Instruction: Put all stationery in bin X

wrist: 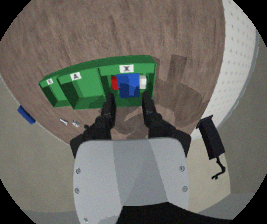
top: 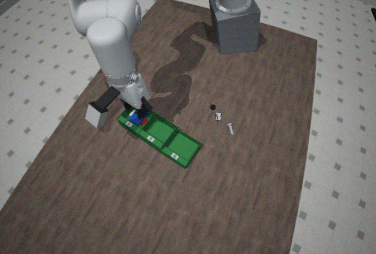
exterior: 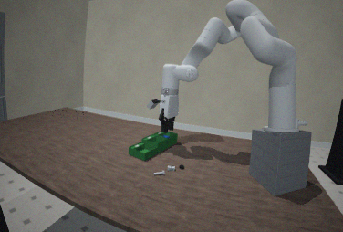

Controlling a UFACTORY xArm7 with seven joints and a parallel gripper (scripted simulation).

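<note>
The blue block lies 60 mm below my hand. Round my hand: red block 10 mm to the right, 70 mm below; green three-compartment bin 40 mm ahead, 80 mm to the left, 60 mm below; black round thing 110 mm behind, 220 mm to the left, 80 mm below.
</note>
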